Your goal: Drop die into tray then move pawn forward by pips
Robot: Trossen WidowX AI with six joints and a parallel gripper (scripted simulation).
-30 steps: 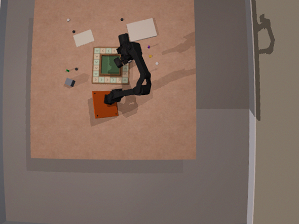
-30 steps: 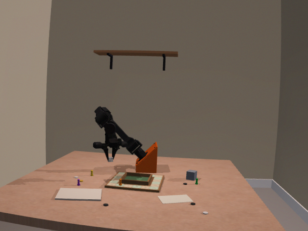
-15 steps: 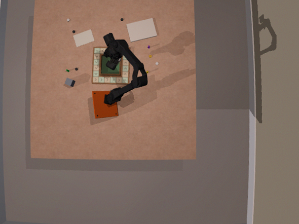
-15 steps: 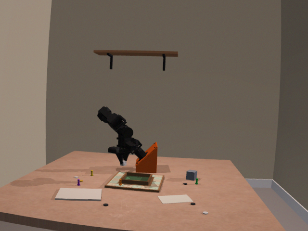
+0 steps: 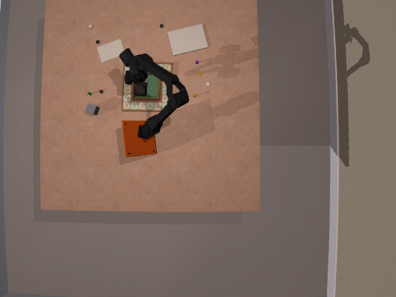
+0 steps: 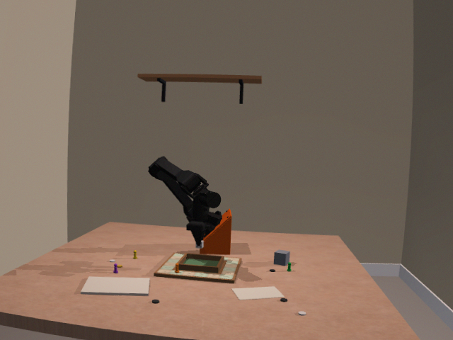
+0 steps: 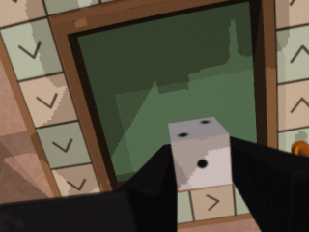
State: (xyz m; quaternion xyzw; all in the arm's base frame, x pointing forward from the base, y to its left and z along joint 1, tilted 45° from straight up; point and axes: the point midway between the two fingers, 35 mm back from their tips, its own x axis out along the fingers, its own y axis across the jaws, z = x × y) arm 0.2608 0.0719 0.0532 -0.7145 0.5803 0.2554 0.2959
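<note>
Right now my gripper tip is 110 mm short of the orange pawn, 60 mm above it and 50 mm to the left of it. Round my gripper tip: green dice tray (90 mm below, 10 mm to the left); grey die (right at my gripper tip); yellow pawn (280 mm to the right, 80 mm below, 40 mm behind).
</note>
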